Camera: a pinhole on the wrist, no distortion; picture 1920 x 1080 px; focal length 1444.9 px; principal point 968.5 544.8 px. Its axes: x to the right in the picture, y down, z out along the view. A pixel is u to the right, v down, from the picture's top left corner.
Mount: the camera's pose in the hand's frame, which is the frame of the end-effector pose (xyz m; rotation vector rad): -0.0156 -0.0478 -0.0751 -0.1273 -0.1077 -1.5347
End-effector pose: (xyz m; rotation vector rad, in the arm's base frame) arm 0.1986 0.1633 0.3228 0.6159 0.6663 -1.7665
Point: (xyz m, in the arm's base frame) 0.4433 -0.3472 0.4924
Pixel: 243 981
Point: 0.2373 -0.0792 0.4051
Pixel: 591 1043
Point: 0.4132 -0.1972 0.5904
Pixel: 361 586
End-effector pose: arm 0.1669 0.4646 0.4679 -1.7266 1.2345 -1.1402
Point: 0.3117 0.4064 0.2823
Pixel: 287 782
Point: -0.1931 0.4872 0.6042
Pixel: behind the camera
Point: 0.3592 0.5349 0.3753
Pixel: 938 308
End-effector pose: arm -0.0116 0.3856 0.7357 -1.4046 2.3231 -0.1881
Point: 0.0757 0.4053 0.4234
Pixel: 878 715
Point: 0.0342 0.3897 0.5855
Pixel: 818 753
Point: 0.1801 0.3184 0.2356
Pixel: 1146 855
